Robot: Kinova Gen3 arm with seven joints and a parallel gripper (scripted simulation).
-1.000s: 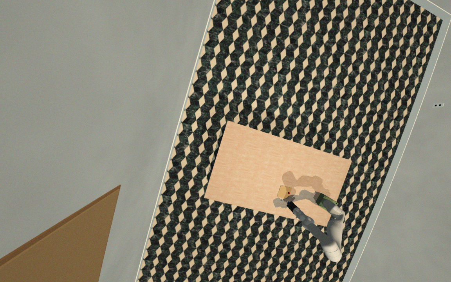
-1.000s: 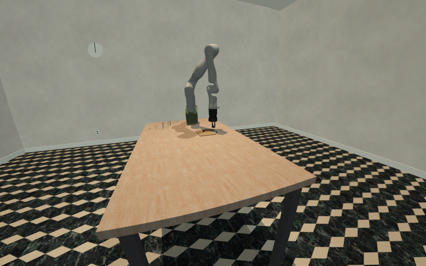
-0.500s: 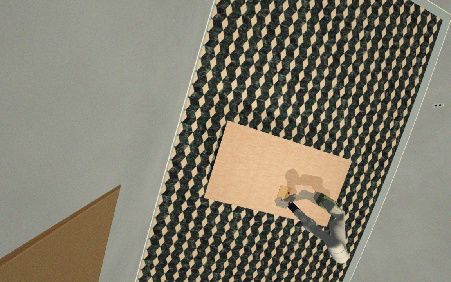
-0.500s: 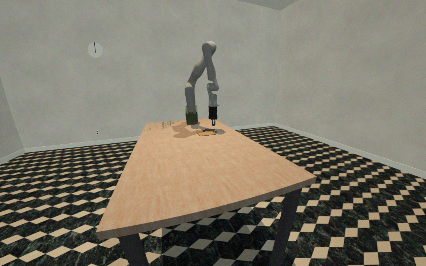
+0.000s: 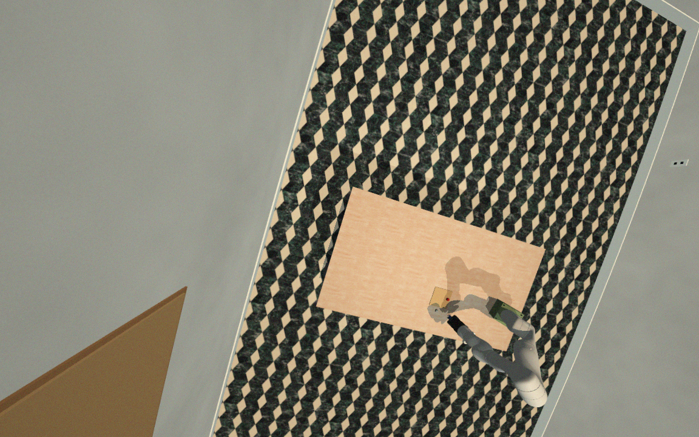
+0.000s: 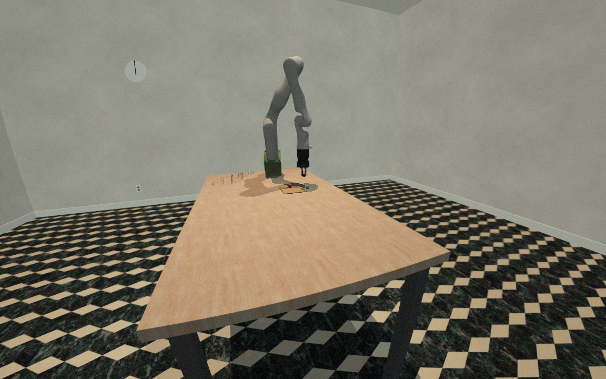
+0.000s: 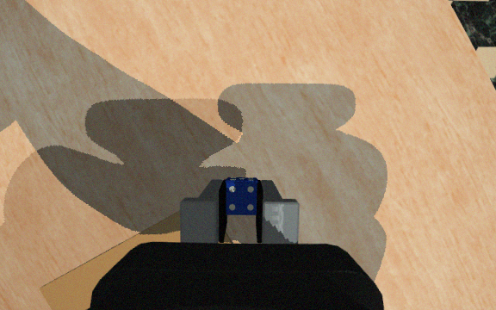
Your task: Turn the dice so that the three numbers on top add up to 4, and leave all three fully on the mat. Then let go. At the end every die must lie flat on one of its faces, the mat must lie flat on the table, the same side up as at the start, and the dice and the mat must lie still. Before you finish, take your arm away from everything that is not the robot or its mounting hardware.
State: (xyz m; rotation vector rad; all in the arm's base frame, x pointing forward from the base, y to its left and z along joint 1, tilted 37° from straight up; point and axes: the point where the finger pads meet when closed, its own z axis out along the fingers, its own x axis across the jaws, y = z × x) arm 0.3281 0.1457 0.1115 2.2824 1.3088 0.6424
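Right now the white die is 70 mm ahead of my hand and 80 mm below it. Round my hand: tan mat: 60 mm ahead, 100 mm to the right, 80 mm below; then blue die: 10 mm below; then red die: 10 mm ahead, 100 mm to the right, 70 mm below.
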